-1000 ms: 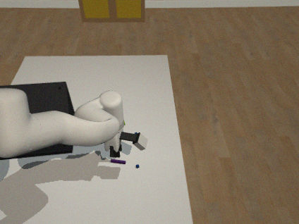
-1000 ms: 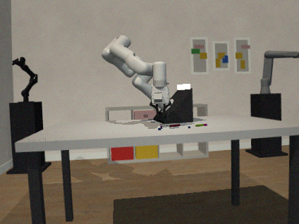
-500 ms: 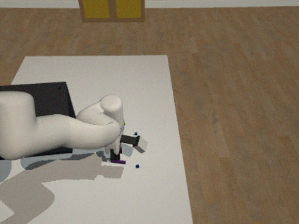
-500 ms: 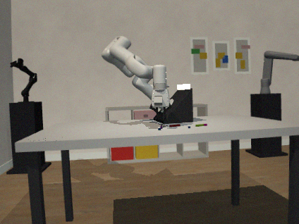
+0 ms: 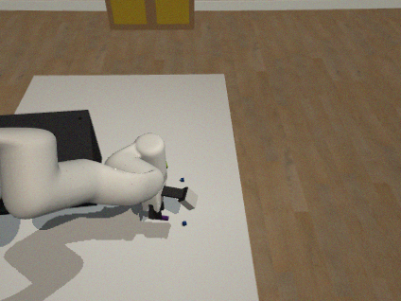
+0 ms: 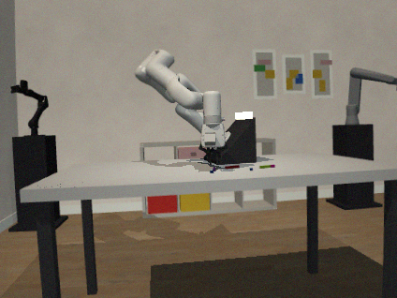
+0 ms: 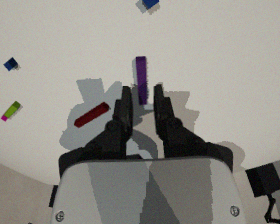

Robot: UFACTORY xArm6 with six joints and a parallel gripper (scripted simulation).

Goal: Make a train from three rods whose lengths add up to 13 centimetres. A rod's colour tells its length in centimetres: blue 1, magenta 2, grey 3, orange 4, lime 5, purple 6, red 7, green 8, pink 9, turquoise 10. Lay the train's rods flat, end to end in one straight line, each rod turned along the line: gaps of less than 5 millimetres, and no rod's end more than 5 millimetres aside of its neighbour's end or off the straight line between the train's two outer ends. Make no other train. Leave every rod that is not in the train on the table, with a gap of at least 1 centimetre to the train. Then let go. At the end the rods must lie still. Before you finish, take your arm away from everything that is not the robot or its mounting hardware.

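Now: the purple rod 4 cm below my hand. Round my hand: magenta rod 1 cm behind, 26 cm to the left, 4 cm below; then red rod 4 cm behind, 9 cm to the left, 4 cm below; then lime rod 22 cm to the left, 4 cm below.
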